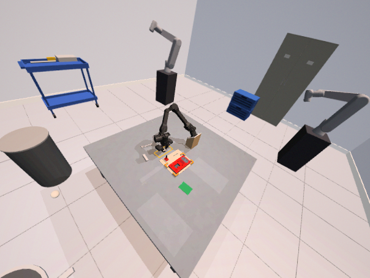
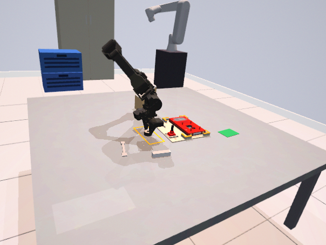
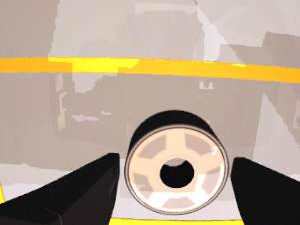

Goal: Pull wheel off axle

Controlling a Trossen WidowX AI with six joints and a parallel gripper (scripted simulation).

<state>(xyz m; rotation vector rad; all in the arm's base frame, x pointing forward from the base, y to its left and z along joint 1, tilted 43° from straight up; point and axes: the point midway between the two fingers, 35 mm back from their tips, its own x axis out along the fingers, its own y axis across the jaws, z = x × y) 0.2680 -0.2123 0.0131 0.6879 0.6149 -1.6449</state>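
Now: the wheel right at my gripper tip. Also, from my gripper tip: green square (41 cm to the left, 18 cm ahead, 1 cm below); black axle (10 cm to the left, 7 cm ahead, 2 cm above).
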